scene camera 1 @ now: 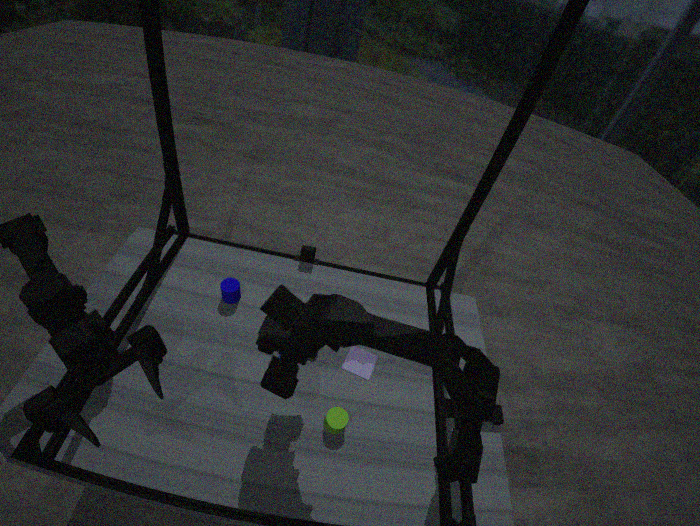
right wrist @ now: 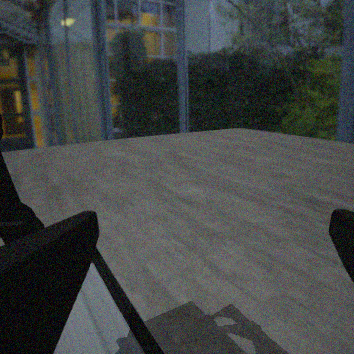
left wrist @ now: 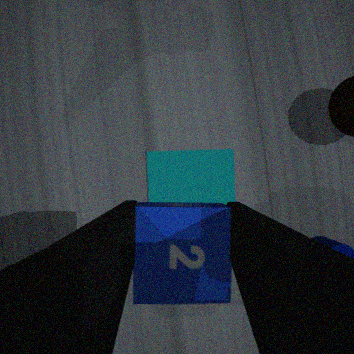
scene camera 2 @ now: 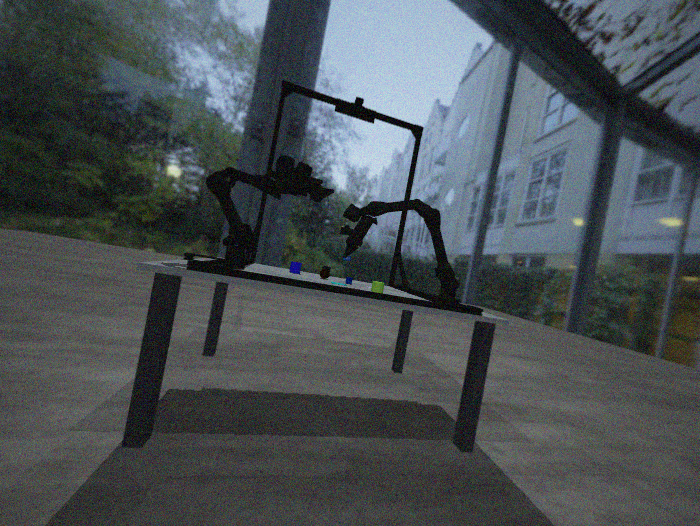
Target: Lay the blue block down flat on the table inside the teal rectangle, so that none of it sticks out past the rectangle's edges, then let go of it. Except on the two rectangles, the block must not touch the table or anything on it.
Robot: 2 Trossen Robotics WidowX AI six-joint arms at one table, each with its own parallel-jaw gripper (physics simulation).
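Where they show: left gripper, fingertip midpoint: (scene camera 1: 278, 362) (left wrist: 181, 212) (scene camera 2: 343, 257); right gripper, fingertip midpoint: (scene camera 1: 130, 420) (right wrist: 214, 222) (scene camera 2: 328, 186); left arm's base at its link origin: (scene camera 1: 452, 466) (scene camera 2: 446, 300); right arm's base at its link origin: (scene camera 2: 233, 262).
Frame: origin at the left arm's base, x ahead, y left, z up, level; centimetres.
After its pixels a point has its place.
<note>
The blue block (scene camera 2: 346, 259) {x 38.0, y -24.8, z 9.5 cm} (left wrist: 156, 272) {x 37.0, y -25.2, z 11.1 cm} is held above the table, its face with a grey "2" toward the left wrist camera. My left gripper (scene camera 2: 348, 253) {x 38.3, y -26.8, z 10.2 cm} (left wrist: 181, 212) {x 38.3, y -26.8, z 10.2 cm} is shut on it, a fingertip on each side. The teal rectangle (scene camera 2: 339, 283) {x 37.8, y -27.3, z -1.6 cm} (left wrist: 191, 175) {x 38.9, y -28.9, z -1.8 cm} lies flat on the table; in the left wrist view it shows just beyond the block's far edge, its near part hidden by the block. Scene camera 1 does not show the rectangle or the held block, with the left arm over that area. My right gripper (scene camera 1: 129, 420) {x 59.0, y -8.4, z 32.5 cm} (scene camera 2: 328, 193) {x 59.0, y -8.4, z 32.5 cm} (right wrist: 214, 222) {x 59.0, y -8.4, z 32.5 cm} is open and empty, high up.
A pale purple rectangle (scene camera 1: 360, 362) {x 15.7, y -30.7, z -1.8 cm} lies beneath the left arm. A small blue object (scene camera 2: 348, 280) {x 29.0, y -35.1, z -0.3 cm} (left wrist: 343, 249) {x 29.0, y -37.0, z 1.2 cm} and a dark round object (scene camera 2: 324, 272) {x 39.6, y -41.6, z 1.4 cm} (left wrist: 344, 107) {x 38.9, y -41.3, z 1.6 cm} stand near the teal rectangle. A blue cylinder (scene camera 1: 230, 291) {x 50.0, y -52.2, z 3.5 cm} (scene camera 2: 295, 268) {x 51.1, y -52.0, z 0.5 cm} and a green cylinder (scene camera 1: 336, 419) {x 25.9, y -15.0, z 2.5 cm} (scene camera 2: 377, 287) {x 27.1, y -13.3, z 0.3 cm} stand farther off.
</note>
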